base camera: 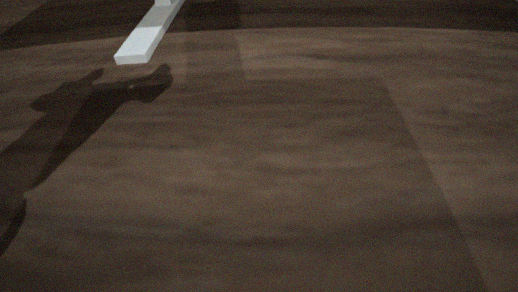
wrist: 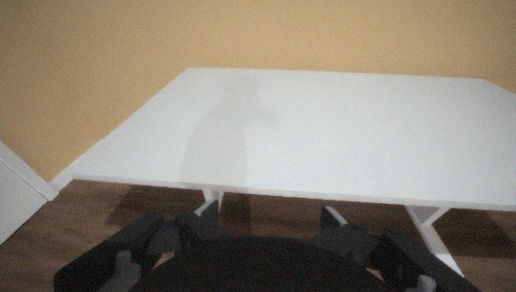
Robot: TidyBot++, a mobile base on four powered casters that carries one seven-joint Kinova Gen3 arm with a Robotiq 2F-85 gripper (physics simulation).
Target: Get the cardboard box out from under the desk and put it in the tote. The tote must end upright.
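Frame: origin at the arm's base, x ahead, y left, z up, level; metres.
Where they show: gripper, fingertip midpoint: (wrist: 268, 214).
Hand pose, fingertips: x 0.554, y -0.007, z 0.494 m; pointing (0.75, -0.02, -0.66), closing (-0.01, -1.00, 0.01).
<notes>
After its pixels a point has its place.
The white desk (wrist: 320, 135) {z 0.323, x 0.903, y -0.152 m} stands against the wall in the wrist view, its front edge running across just above the fingertips. One foot of the desk (base camera: 137, 45) {z -0.372, x 0.794, y 0.314 m} shows at the upper left of the base camera view. My gripper (wrist: 268, 214) {z 0.494, x 0.554, y -0.007 m} is open, with nothing between its fingers, and is in front of and above the desk's front edge. The cardboard box and the tote do not show in either view.
A desk leg (wrist: 435, 245) slants down at the lower right of the wrist view. A tan wall (wrist: 300, 35) {z 0.473, x 1.529, y -0.142 m} rises behind the desk. A white panel (wrist: 17, 200) {z -0.254, x 0.946, y 1.413 m} stands at the far left. Shadows of the arm lie on the wooden floor (base camera: 300, 175) {z -0.397, x 0.400, y -0.043 m}.
</notes>
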